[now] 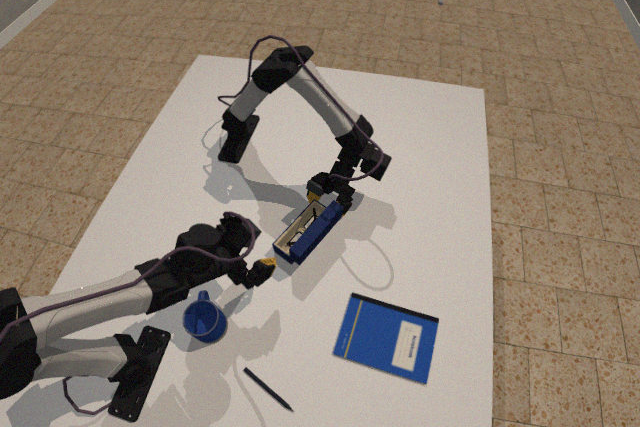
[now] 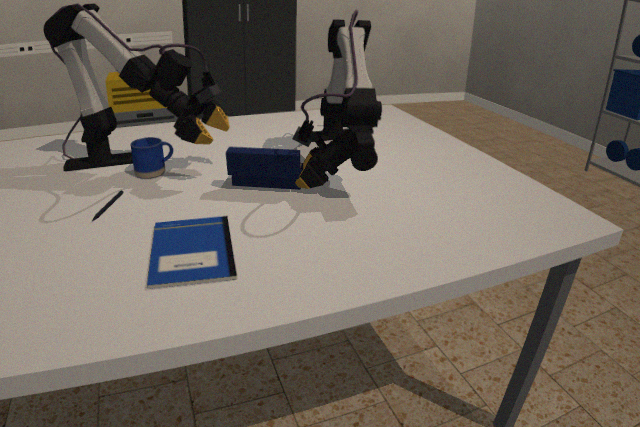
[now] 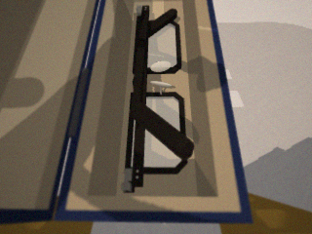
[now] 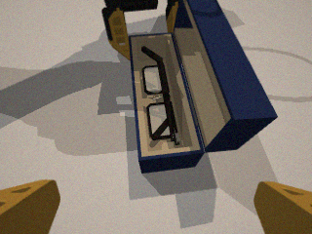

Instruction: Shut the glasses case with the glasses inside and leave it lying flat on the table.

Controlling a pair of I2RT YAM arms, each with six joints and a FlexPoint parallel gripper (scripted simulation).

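Note:
Now: the lid 120 mm ahead of my right hand, 80 mm to the left of it and 40 mm below it. Also, from my right hand: glasses case 100 mm ahead, 90 mm to the left, 70 mm below.
My left hand is 1 cm past the glasses case, 8 cm to the left of it and 3 cm below it. From my left hand the other things lie so: lid: 1 cm ahead, 10 cm to the right, 5 cm above.

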